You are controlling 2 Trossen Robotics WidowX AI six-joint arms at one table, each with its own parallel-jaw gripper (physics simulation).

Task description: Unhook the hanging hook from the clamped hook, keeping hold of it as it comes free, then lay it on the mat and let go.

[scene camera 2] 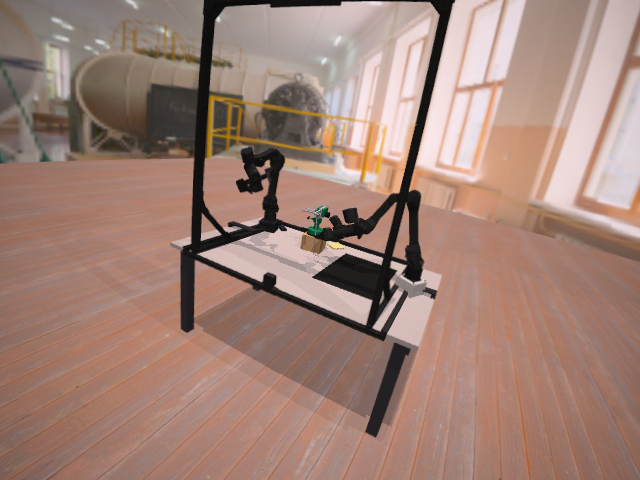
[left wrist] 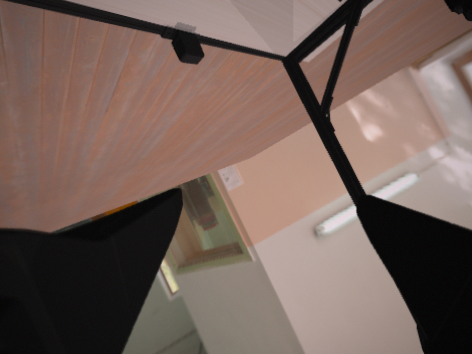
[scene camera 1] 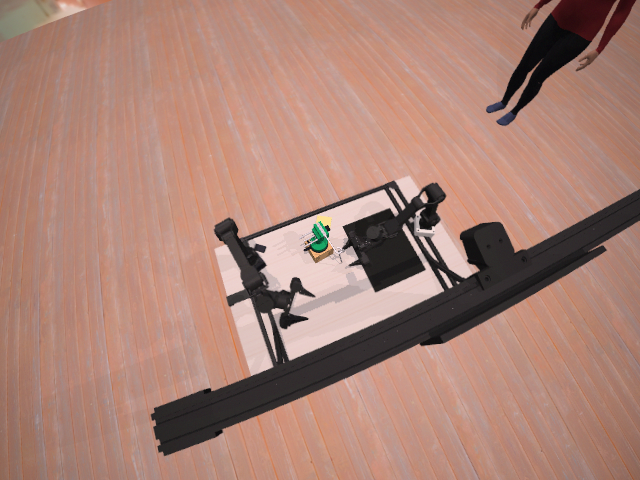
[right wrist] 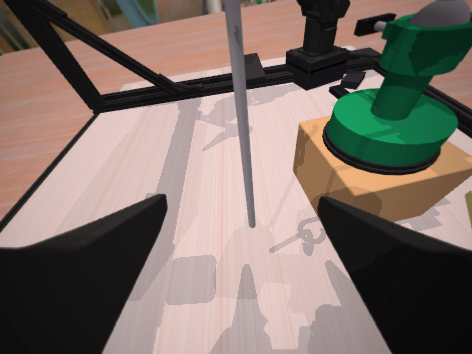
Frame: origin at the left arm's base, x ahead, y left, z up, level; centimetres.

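Seen in the pictures: left gripper, between the fingertips: (scene camera 2: pixel 261 189) (left wrist: pixel 268 199) (scene camera 1: pixel 311 307); right gripper, between the fingertips: (scene camera 2: pixel 318 236) (scene camera 1: pixel 345 257) (right wrist: pixel 243 202); left arm's base, origin of its link: (scene camera 2: pixel 269 220) (scene camera 1: pixel 251 260) (right wrist: pixel 316 50); right arm's base, origin of its link: (scene camera 2: pixel 412 278) (scene camera 1: pixel 425 224).
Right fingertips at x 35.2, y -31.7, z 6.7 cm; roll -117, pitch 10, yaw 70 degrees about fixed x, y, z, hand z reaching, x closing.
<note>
Offsets run from my right fingertips to a thing's top centre. "spot": to the spot under its first point. Level surfaces: height alone.
A green vise @(dz +11.6, dx -5.2, dy +15.4 cm) (scene camera 1: pixel 319 238) (scene camera 2: pixel 317 222) (right wrist: pixel 395 105) stands on a wooden block @(dz -4.1, dx -3.8, dy +15.2 cm) (scene camera 1: pixel 321 255) (scene camera 2: pixel 312 242) (right wrist: pixel 340 165). Silver metal shows at its head; the clamped hook cannot be made out clearly there. The hanging hook @(spot: dz +4.4, dx -2.2, dy +1.3 cm) (right wrist: pixel 241 110) shows in the right wrist view as a thin grey rod hanging down, its lower end in line between my right fingertips; the join is out of that view. My right gripper (scene camera 1: pixel 347 257) (right wrist: pixel 243 202) is open, beside the block, gripping nothing. My left gripper (scene camera 1: pixel 310 307) (left wrist: pixel 268 199) is open and far from the hooks. The black mat @(dz -12.1 cm) (scene camera 1: pixel 398 268) (scene camera 2: pixel 343 276) lies on the table.
A yellow piece @(dz -11.5, dx +8.1, dy +25.7 cm) (scene camera 1: pixel 324 221) (scene camera 2: pixel 336 245) lies behind the block. My right arm reaches over the mat in scene camera 1. A black frame (scene camera 2: pixel 197 129) rises around the table. A person (scene camera 1: pixel 547 51) stands on the floor beyond the table.
</note>
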